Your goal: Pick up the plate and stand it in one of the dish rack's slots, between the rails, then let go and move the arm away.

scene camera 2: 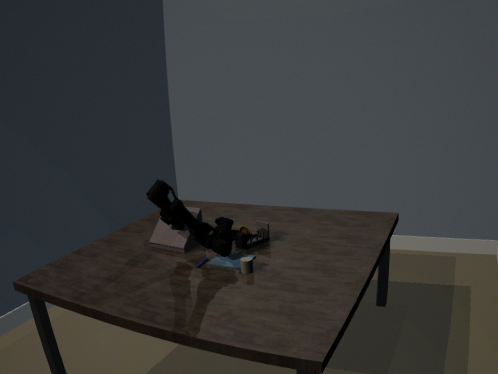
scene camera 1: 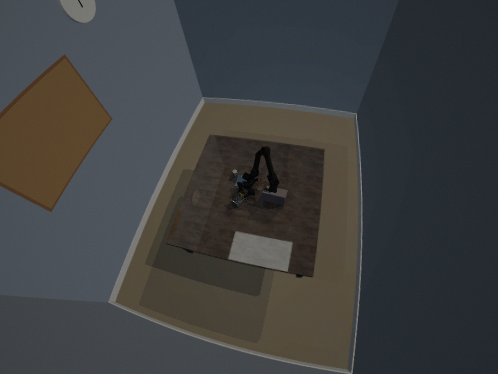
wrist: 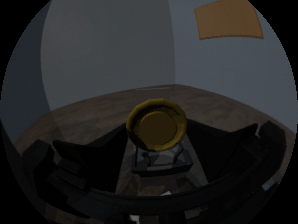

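I can see a dish rack [wrist: 177,159] here. There is a yellow plate as well, and that one is held by my gripper [wrist: 156,124].
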